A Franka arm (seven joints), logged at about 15 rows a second.
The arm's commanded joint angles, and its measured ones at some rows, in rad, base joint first. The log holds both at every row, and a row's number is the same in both.
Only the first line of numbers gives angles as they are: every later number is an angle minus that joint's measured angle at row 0.
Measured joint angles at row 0: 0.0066, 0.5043, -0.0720, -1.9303, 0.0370, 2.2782, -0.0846
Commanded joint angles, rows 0 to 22: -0.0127, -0.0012, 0.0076, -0.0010, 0.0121, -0.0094, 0.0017; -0.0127, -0.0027, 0.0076, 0.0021, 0.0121, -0.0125, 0.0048; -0.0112, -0.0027, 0.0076, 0.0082, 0.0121, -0.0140, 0.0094; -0.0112, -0.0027, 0.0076, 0.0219, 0.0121, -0.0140, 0.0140; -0.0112, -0.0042, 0.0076, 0.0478, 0.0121, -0.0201, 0.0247; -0.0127, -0.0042, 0.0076, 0.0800, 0.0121, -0.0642, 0.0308; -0.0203, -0.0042, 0.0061, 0.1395, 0.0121, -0.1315, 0.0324; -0.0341, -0.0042, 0.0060, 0.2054, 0.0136, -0.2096, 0.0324; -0.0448, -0.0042, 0.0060, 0.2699, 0.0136, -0.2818, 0.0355; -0.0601, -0.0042, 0.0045, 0.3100, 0.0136, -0.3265, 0.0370; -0.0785, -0.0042, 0.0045, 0.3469, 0.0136, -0.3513, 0.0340; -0.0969, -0.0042, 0.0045, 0.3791, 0.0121, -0.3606, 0.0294; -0.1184, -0.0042, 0.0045, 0.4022, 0.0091, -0.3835, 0.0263; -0.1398, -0.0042, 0.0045, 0.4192, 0.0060, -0.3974, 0.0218; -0.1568, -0.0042, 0.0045, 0.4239, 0.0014, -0.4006, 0.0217; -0.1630, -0.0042, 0.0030, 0.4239, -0.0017, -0.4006, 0.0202; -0.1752, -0.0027, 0.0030, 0.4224, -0.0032, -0.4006, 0.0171; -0.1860, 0.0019, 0.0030, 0.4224, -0.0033, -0.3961, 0.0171; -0.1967, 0.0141, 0.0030, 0.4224, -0.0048, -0.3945, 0.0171; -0.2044, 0.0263, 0.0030, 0.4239, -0.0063, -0.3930, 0.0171; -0.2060, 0.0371, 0.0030, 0.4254, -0.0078, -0.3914, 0.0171; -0.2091, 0.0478, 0.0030, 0.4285, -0.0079, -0.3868, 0.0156; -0.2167, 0.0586, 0.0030, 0.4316, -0.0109, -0.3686, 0.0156
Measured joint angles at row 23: -0.1959, 0.0341, -0.0097, 0.4158, -0.0009, -0.3837, 0.0184
